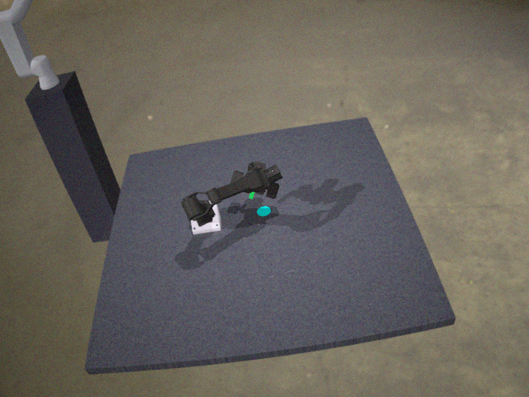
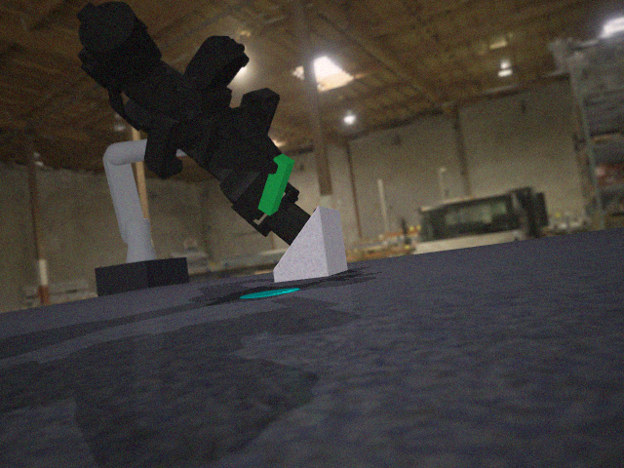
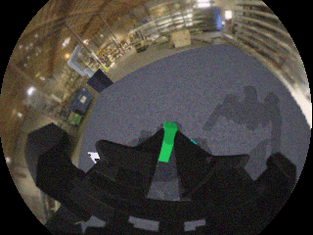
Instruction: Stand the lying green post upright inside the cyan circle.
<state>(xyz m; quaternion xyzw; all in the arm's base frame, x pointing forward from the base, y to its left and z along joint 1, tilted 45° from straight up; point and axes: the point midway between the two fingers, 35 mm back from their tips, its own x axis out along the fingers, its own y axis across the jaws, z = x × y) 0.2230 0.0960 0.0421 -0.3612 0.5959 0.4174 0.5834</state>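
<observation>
The cyan circle lies 13 cm below my gripper tip, 2 cm to the right of it and 2 cm ahead of it. From my gripper tip the other things lie so: green post (2 cm below, 1 cm to the right, 1 cm behind).
</observation>
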